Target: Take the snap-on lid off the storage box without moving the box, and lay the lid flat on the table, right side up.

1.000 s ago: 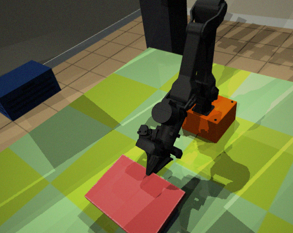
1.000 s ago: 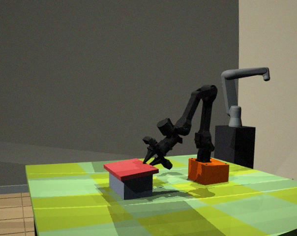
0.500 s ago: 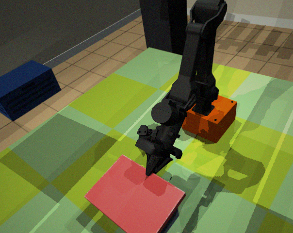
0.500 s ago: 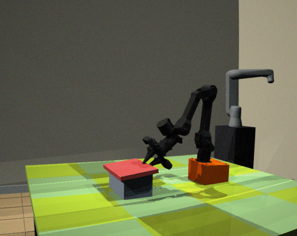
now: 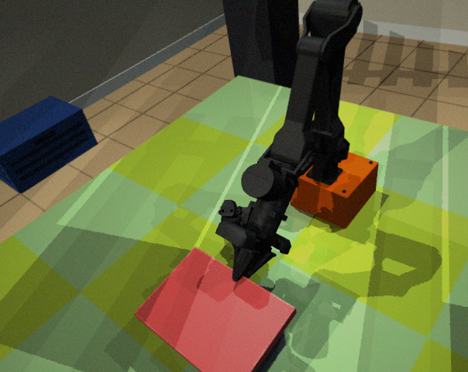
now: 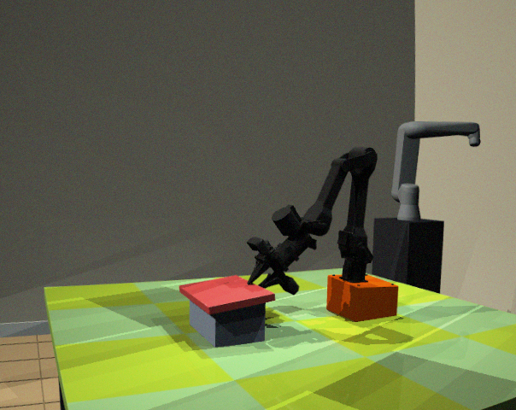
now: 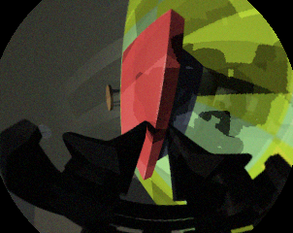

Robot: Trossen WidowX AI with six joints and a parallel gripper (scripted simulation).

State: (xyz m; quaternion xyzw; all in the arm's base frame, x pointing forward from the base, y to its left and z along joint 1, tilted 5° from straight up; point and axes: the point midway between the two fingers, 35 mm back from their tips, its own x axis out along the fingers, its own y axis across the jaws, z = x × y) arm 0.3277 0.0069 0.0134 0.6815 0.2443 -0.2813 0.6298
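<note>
Right now the red lid is 8 cm ahead of my gripper tip. The rest, counted from my gripper tip: grey-blue storage box (7 cm ahead, 6 cm below).
</note>
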